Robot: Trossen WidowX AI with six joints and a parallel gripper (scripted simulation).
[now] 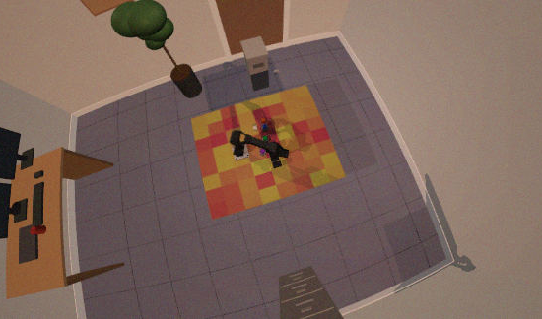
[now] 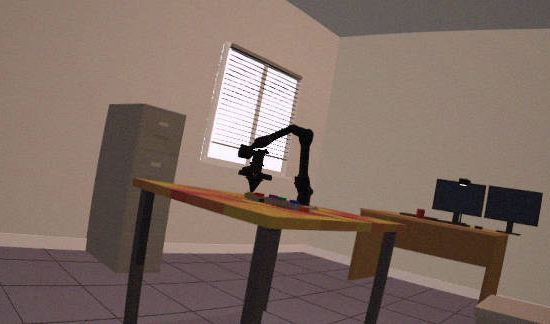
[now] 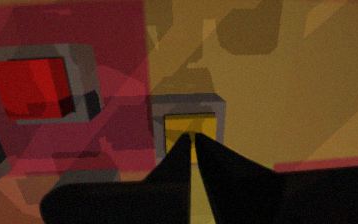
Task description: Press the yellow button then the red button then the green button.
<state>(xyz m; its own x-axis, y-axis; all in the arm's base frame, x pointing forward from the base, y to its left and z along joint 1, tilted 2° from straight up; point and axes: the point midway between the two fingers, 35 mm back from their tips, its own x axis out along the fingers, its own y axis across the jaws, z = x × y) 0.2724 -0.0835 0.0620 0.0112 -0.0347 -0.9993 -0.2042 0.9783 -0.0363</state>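
Right now the red button is 2 cm ahead of my gripper tip and 10 cm to the left of it. From my gripper tip the other things lie so: green button: 6 cm behind, 18 cm to the left; then purple button: 8 cm behind, 7 cm to the left; then blue button: 5 cm behind, 28 cm to the left.
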